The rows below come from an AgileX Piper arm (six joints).
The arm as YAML. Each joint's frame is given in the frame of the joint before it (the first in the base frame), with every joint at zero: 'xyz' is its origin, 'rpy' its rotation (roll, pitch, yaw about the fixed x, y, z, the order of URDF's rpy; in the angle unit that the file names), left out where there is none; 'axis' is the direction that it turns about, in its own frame. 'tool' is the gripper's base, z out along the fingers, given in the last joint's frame.
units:
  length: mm
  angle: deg
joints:
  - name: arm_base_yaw
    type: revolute
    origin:
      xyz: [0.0, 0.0, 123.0]
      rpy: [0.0, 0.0, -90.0]
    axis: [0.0, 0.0, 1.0]
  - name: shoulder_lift
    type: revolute
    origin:
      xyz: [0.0, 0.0, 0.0]
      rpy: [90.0, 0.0, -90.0]
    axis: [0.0, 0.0, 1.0]
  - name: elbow
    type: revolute
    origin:
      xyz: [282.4, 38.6, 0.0]
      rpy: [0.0, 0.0, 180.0]
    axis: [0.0, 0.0, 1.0]
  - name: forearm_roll
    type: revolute
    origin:
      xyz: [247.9, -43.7, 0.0]
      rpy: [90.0, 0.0, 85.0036]
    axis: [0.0, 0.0, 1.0]
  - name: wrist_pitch
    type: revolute
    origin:
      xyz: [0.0, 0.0, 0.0]
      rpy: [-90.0, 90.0, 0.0]
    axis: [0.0, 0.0, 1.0]
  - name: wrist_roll
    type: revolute
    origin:
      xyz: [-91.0, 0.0, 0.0]
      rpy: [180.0, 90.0, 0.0]
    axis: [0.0, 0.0, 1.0]
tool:
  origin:
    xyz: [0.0, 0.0, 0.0]
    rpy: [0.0, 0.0, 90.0]
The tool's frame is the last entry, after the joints.
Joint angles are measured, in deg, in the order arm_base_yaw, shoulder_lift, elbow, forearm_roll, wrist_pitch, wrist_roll. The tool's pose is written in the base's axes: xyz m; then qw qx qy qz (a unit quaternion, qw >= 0). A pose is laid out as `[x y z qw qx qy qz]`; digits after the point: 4 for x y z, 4 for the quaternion.
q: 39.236, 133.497, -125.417, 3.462, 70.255, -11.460
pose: [0.3841 0.3203 0.2227 0.1335 -0.4180 0.8963 0.0635]
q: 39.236, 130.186, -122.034, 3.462, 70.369, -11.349
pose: [0.3756 0.3134 0.2348 0.1319 -0.4172 0.8970 0.0632]
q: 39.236, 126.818, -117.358, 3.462, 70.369, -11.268
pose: [0.3652 0.3049 0.2406 0.1209 -0.4170 0.8988 0.0605]
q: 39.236, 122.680, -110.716, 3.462, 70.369, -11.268
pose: [0.3503 0.2928 0.2426 0.0999 -0.4175 0.9015 0.0552]
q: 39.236, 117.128, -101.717, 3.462, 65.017, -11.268
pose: [0.3350 0.2800 0.2451 0.1160 -0.4147 0.9006 0.0585]
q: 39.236, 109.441, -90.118, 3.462, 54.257, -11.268
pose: [0.3163 0.2641 0.2511 0.1736 -0.4074 0.8937 0.0714]
